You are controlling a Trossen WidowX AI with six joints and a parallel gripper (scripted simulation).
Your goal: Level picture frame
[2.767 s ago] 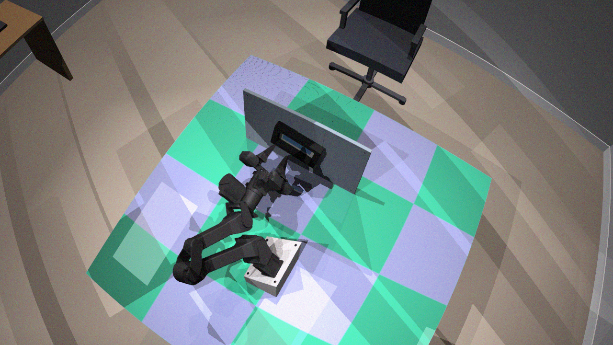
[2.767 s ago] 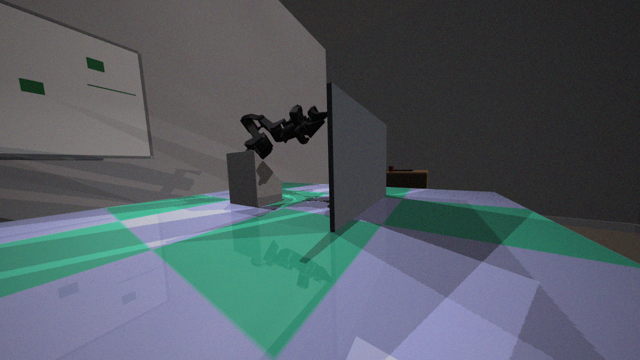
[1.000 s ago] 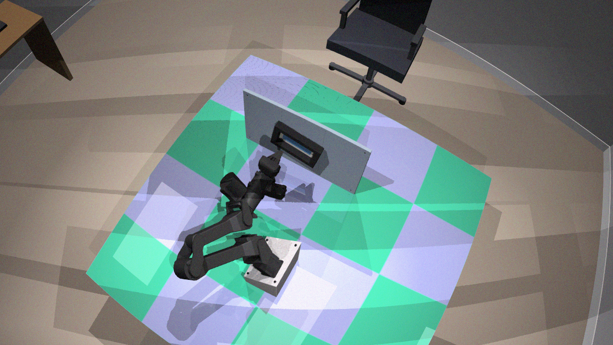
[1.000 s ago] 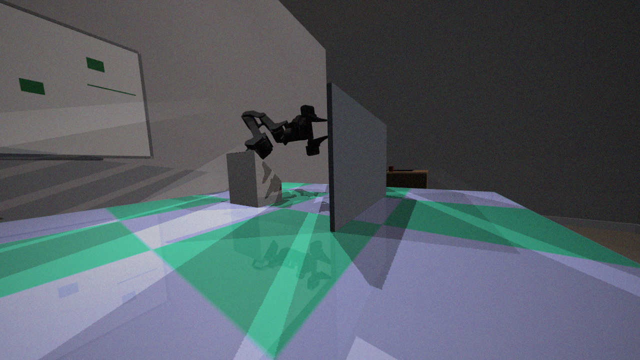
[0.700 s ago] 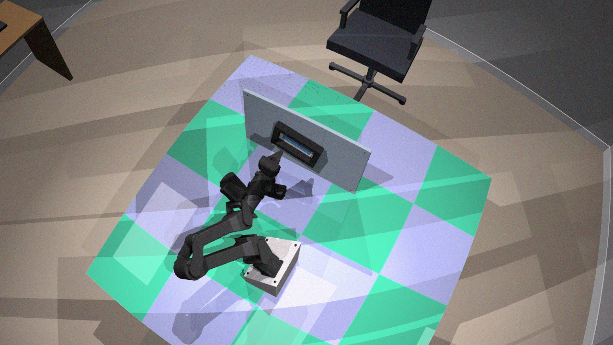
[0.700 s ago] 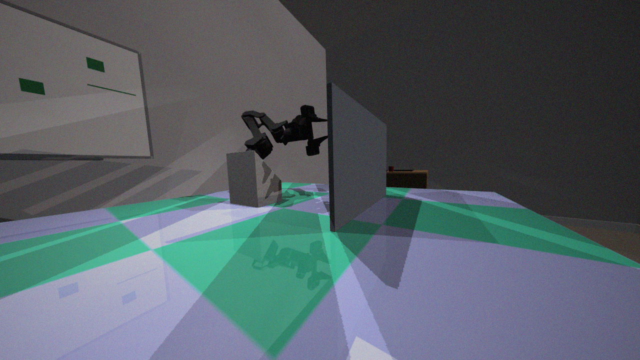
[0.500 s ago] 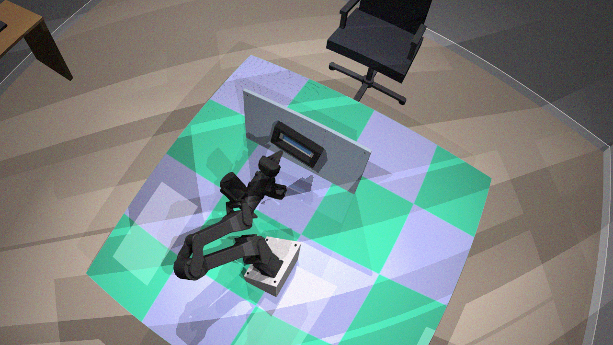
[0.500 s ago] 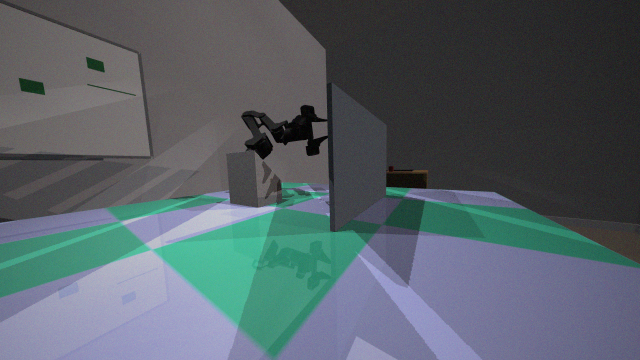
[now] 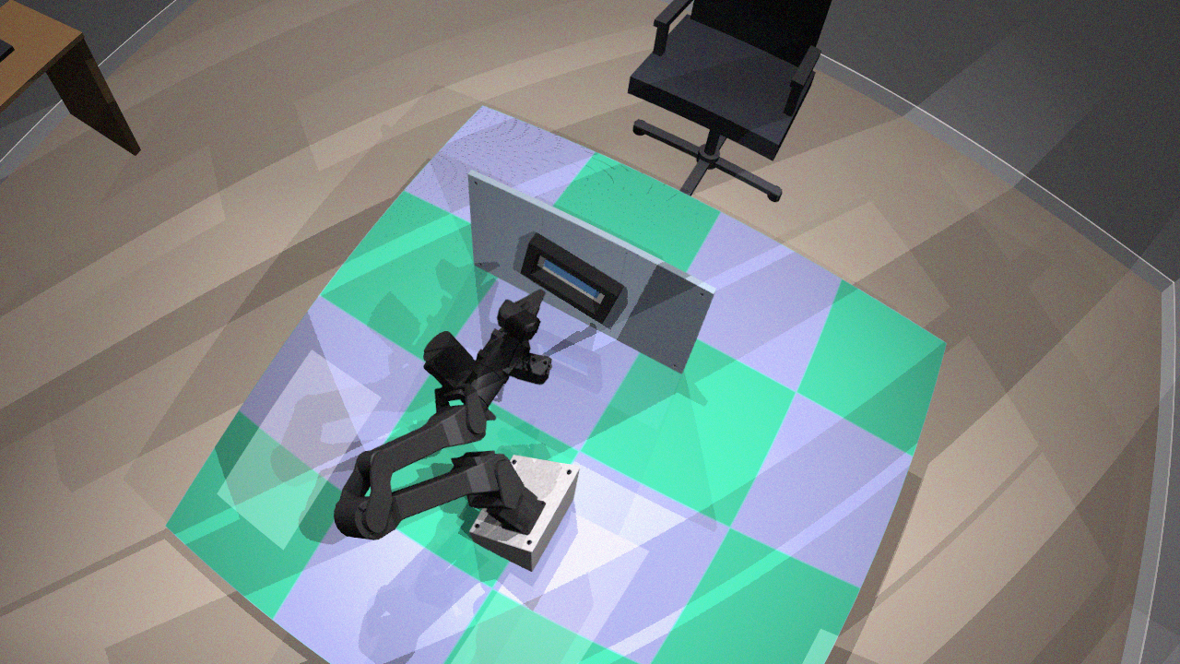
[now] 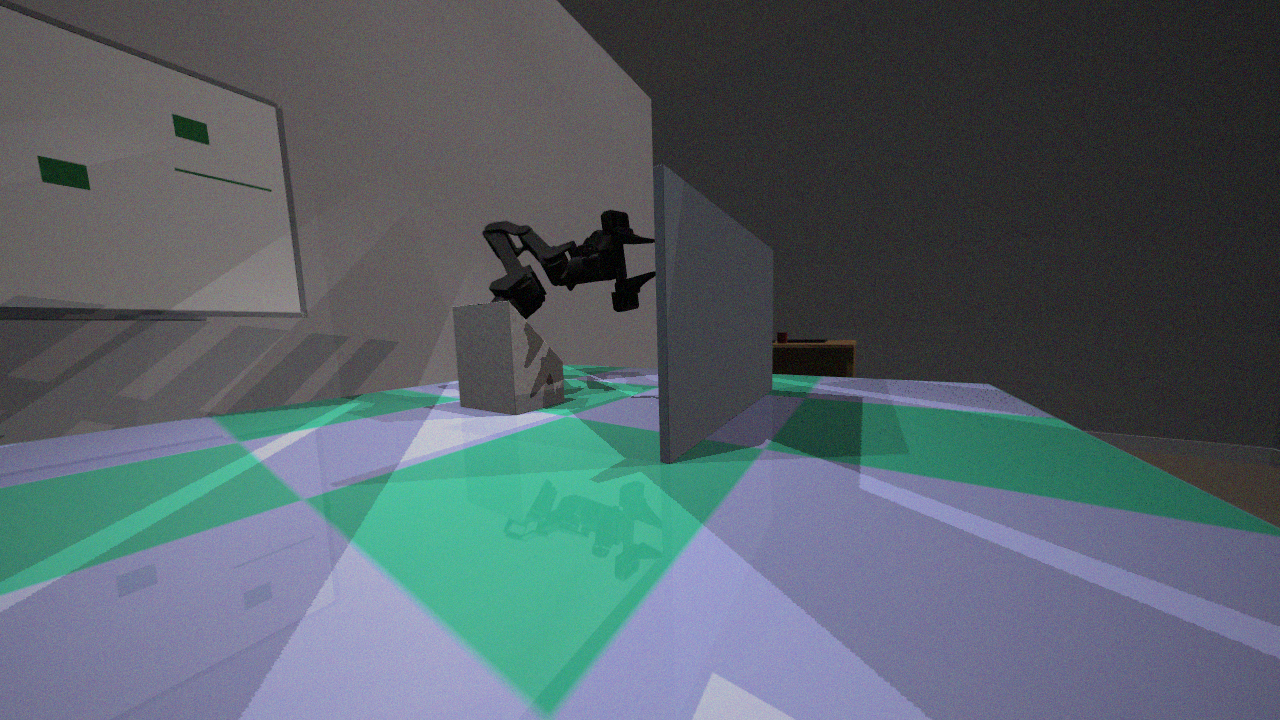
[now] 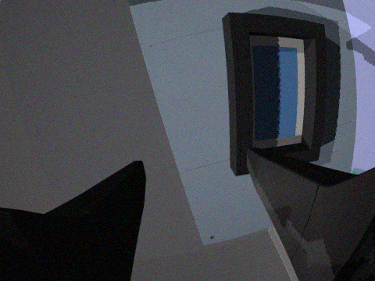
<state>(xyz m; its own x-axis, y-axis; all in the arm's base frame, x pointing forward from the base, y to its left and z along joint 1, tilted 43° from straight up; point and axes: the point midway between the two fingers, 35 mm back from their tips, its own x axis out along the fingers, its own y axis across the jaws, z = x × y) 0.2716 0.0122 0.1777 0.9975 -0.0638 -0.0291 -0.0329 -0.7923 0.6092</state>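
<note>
The picture frame lies 130 mm ahead of my gripper tip and 110 mm below it. From my gripper tip the other things lie so: wall panel: 140 mm ahead, 120 mm below, 10 mm to the right.
</note>
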